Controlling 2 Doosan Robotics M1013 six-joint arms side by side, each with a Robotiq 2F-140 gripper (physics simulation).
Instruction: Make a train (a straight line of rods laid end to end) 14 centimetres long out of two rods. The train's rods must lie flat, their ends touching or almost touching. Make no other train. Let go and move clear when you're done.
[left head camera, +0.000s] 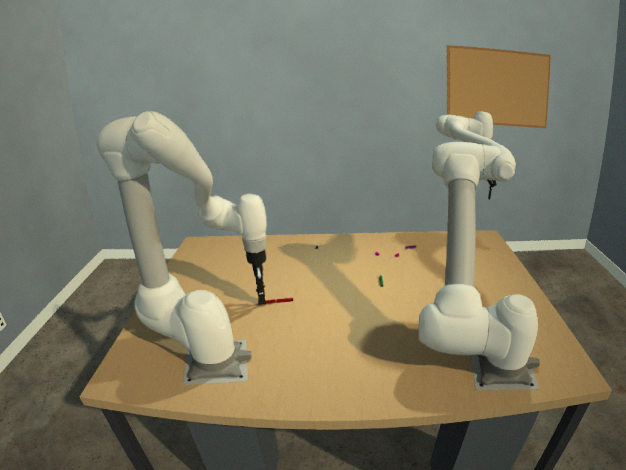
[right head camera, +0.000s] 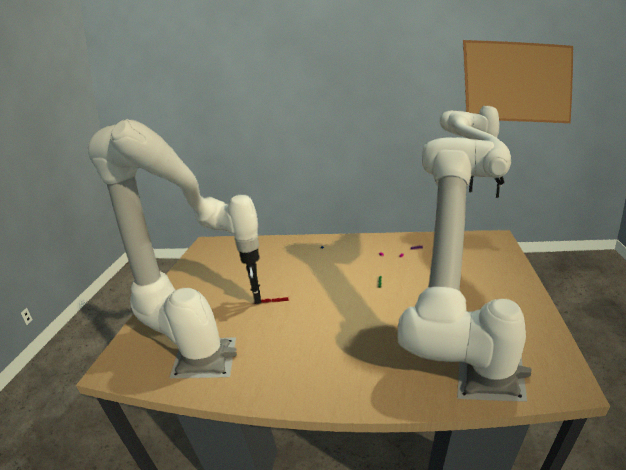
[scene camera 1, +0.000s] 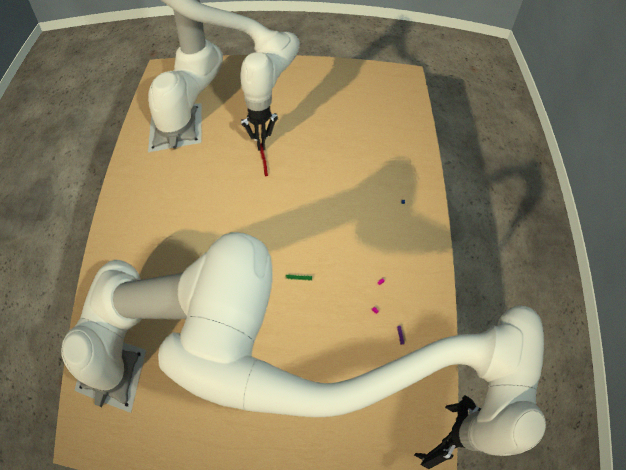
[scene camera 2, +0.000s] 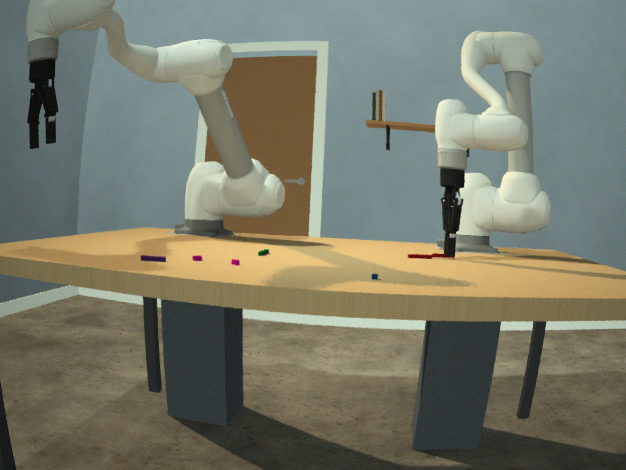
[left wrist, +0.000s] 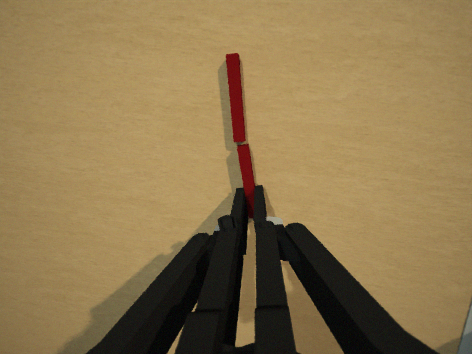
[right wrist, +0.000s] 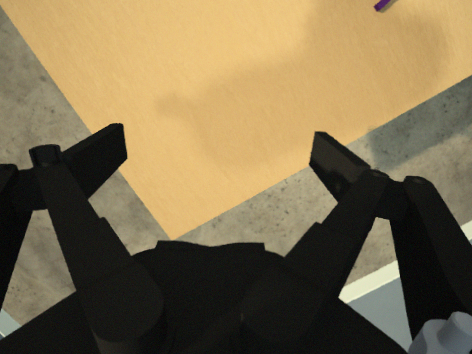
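Pixels of known places: left gripper, fingertip midpoint: (left head camera: 262, 302) (right head camera: 258, 301) (scene camera 1: 261, 147) (scene camera 2: 449, 256) (left wrist: 251, 199); right gripper, fingertip midpoint: (left head camera: 476, 196) (right head camera: 483, 194) (scene camera 1: 434, 432) (scene camera 2: 42, 145) (right wrist: 220, 144); left arm's base at its link origin: (left head camera: 215, 361) (right head camera: 203, 357) (scene camera 1: 175, 126) (scene camera 2: 468, 250); right arm's base at its link origin: (left head camera: 503, 366) (right head camera: 491, 375) (scene camera 1: 109, 371) (scene camera 2: 203, 234).
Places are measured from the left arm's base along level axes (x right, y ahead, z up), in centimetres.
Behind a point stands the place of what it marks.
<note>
My left gripper (left head camera: 261, 302) {x 18.4, y 33.7, z 0.8 cm} (right head camera: 257, 302) {x 18.4, y 33.7, z 0.8 cm} (scene camera 1: 261, 147) {x 18.4, y 33.7, z 0.8 cm} (scene camera 2: 449, 254) {x 18.4, y 33.7, z 0.8 cm} (left wrist: 251, 199) {x 18.4, y 33.7, z 0.8 cm} is shut on a red rod (left wrist: 245, 165) {x 22.0, y 33.9, z 1.4 cm}, low at the table; its rear part is hidden between the fingers. A second red rod (left wrist: 235, 97) {x 27.8, y 34.3, z 1.0 cm} (scene camera 1: 265, 168) {x 28.4, y 34.3, z 1.0 cm} (left head camera: 284, 300) {x 27.6, y 33.9, z 0.7 cm} (right head camera: 280, 299) {x 27.8, y 34.0, z 0.7 cm} (scene camera 2: 419, 256) {x 27.9, y 34.8, z 0.5 cm} lies flat, end to end with the held one. A very small gap shows between their ends in the left wrist view, and the two are slightly out of line. My right gripper (right wrist: 220, 144) {x 129.1, y 64.1, z 26.7 cm} (scene camera 1: 440, 431) {x 129.1, y 64.1, z 26.7 cm} (scene camera 2: 42, 145) {x 129.1, y 64.1, z 26.7 cm} is open and empty, high above the table's corner.
A green rod (left head camera: 381, 280) {x 70.2, y 39.4, z 1.0 cm} (scene camera 1: 298, 277) {x 70.6, y 39.6, z 1.0 cm} (scene camera 2: 263, 252) {x 70.4, y 42.2, z 0.7 cm}, two magenta pieces (scene camera 1: 381, 281) {x 75.9, y 64.9, z 1.0 cm} (scene camera 1: 375, 310) {x 85.1, y 61.0, z 1.0 cm}, a purple rod (scene camera 1: 400, 334) {x 94.4, y 67.2, z 1.0 cm} (scene camera 2: 153, 258) {x 94.3, y 67.9, z 0.6 cm} (right wrist: 382, 5) {x 96.9, y 67.6, z 1.0 cm} and a small blue cube (scene camera 1: 403, 201) {x 48.3, y 79.3, z 1.0 cm} (scene camera 2: 374, 276) {x 48.2, y 79.8, z 0.6 cm} lie on the table (scene camera 1: 328, 212) {x 48.6, y 53.0, z 0.0 cm}, away from the red rods.
</note>
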